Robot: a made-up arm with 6 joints. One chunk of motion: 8 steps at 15 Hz.
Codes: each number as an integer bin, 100 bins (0 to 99) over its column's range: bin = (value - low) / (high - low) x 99, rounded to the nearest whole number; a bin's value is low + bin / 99 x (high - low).
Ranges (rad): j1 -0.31..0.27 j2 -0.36..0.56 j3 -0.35..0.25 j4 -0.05..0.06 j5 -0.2..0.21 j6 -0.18..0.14
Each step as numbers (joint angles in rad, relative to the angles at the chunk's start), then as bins.
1 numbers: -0.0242 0.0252 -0.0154 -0.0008 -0.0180 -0.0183
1 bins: 49 41 55 44 44 50
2 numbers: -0.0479 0.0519 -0.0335 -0.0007 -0.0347 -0.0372
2 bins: 45 44 52 44 40 44
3 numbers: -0.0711 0.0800 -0.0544 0.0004 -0.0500 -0.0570
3 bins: 41 47 49 45 36 38
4 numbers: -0.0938 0.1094 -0.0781 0.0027 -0.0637 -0.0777
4 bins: 37 51 45 47 33 32
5 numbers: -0.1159 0.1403 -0.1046 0.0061 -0.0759 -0.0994
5 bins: 33 54 40 50 30 25
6 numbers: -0.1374 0.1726 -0.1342 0.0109 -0.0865 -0.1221
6 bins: 29 57 36 55 27 18
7 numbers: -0.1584 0.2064 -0.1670 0.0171 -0.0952 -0.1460
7 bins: 26 61 30 60 25 11
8 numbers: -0.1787 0.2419 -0.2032 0.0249 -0.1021 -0.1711
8 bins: 22 65 24 67 24 3
